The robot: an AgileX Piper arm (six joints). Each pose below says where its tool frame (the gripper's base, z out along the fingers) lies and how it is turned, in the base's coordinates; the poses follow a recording.
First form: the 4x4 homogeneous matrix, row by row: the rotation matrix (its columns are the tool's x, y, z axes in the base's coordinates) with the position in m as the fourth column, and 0 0 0 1 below. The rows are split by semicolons.
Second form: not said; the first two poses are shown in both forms.
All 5 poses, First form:
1: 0.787 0.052 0.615 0.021; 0.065 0.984 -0.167 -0.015; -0.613 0.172 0.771 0.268; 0 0 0 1
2: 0.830 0.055 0.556 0.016; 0.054 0.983 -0.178 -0.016; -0.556 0.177 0.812 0.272; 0 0 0 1
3: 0.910 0.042 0.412 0.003; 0.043 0.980 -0.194 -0.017; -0.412 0.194 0.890 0.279; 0 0 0 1
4: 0.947 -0.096 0.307 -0.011; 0.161 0.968 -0.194 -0.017; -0.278 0.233 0.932 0.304; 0 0 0 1
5: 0.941 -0.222 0.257 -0.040; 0.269 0.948 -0.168 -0.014; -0.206 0.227 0.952 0.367; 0 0 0 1
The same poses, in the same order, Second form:
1:
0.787 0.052 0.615
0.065 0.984 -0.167
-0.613 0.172 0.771
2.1 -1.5 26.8

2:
0.830 0.055 0.556
0.054 0.983 -0.178
-0.556 0.177 0.812
1.6 -1.6 27.2

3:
0.910 0.042 0.412
0.043 0.980 -0.194
-0.412 0.194 0.890
0.3 -1.7 27.9

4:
0.947 -0.096 0.307
0.161 0.968 -0.194
-0.278 0.233 0.932
-1.1 -1.7 30.4

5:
0.941 -0.222 0.257
0.269 0.948 -0.168
-0.206 0.227 0.952
-4.0 -1.4 36.7

